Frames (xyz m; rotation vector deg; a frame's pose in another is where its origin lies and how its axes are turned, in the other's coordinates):
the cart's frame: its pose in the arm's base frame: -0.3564 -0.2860 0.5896 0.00 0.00 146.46
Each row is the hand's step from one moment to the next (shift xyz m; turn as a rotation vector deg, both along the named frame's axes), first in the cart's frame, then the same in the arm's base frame.
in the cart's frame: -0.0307 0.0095 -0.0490 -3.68 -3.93 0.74
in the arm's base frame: 0.0203 -0.0249 -0.0490 5.24 1.24 0.74
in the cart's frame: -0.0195 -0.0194 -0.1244 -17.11 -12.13 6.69
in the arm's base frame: 0.0270 0.0054 -0.1244 20.96 0.66 6.69
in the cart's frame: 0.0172 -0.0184 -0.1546 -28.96 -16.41 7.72
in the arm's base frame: -0.0042 0.0248 -0.1546 33.21 -2.32 7.72
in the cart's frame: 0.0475 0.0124 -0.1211 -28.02 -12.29 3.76
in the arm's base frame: -0.0464 0.0159 -0.1211 30.15 -5.24 3.76
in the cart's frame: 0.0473 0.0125 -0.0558 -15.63 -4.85 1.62
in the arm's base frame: -0.0463 0.0157 -0.0558 15.71 -4.59 1.62
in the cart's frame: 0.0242 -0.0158 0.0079 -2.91 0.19 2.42
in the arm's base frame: -0.0114 0.0265 0.0079 2.32 -1.77 2.42
